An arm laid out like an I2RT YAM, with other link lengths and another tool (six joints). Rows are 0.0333 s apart.
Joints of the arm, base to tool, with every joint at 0 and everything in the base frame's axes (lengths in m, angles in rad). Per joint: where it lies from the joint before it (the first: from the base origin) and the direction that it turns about. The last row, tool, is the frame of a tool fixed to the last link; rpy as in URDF.
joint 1: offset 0.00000 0.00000 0.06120 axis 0 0 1
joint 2: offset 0.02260 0.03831 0.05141 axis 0 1 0
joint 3: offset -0.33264 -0.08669 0.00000 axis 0 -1 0
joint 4: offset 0.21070 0.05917 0.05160 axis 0 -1 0
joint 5: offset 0.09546 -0.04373 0.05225 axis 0 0 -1
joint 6: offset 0.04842 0.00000 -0.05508 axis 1 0 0
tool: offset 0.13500 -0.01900 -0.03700 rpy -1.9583 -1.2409 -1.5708
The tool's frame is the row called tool.
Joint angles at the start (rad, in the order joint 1, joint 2, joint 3, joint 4, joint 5, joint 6): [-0.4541 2.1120 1.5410 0.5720 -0.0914 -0.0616]
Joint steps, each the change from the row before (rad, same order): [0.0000 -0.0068 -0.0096 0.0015 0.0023 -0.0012]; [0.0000 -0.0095 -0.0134 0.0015 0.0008 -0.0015]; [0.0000 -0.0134 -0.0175 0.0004 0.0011 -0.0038]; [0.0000 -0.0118 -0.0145 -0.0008 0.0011 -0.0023]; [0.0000 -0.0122 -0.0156 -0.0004 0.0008 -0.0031]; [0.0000 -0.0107 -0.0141 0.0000 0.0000 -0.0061]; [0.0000 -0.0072 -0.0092 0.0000 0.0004 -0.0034]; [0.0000 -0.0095 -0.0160 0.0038 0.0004 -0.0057]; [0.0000 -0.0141 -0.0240 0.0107 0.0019 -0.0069]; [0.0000 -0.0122 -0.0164 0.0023 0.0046 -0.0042]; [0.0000 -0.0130 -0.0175 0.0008 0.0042 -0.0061]
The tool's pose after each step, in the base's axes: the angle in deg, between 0 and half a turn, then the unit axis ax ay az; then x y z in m. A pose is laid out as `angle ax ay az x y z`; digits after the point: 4 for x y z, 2 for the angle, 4 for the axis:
161.20 0.6618 -0.3565 0.6595 0.5918 -0.3310 0.2892
161.10 0.6626 -0.3564 0.6587 0.5889 -0.3298 0.2893
160.89 0.6640 -0.3559 0.6576 0.5849 -0.3282 0.2898
160.74 0.6652 -0.3558 0.6564 0.5814 -0.3268 0.2902
160.57 0.6667 -0.3553 0.6552 0.5777 -0.3253 0.2904
160.31 0.6683 -0.3536 0.6545 0.5745 -0.3239 0.2906
160.15 0.6692 -0.3528 0.6540 0.5723 -0.3231 0.2908
159.89 0.6705 -0.3513 0.6535 0.5691 -0.3218 0.2902
159.52 0.6706 -0.3497 0.6543 0.5644 -0.3202 0.2906
159.17 0.6709 -0.3501 0.6537 0.5602 -0.3193 0.2911
158.74 0.6721 -0.3498 0.6526 0.5558 -0.3182 0.2911

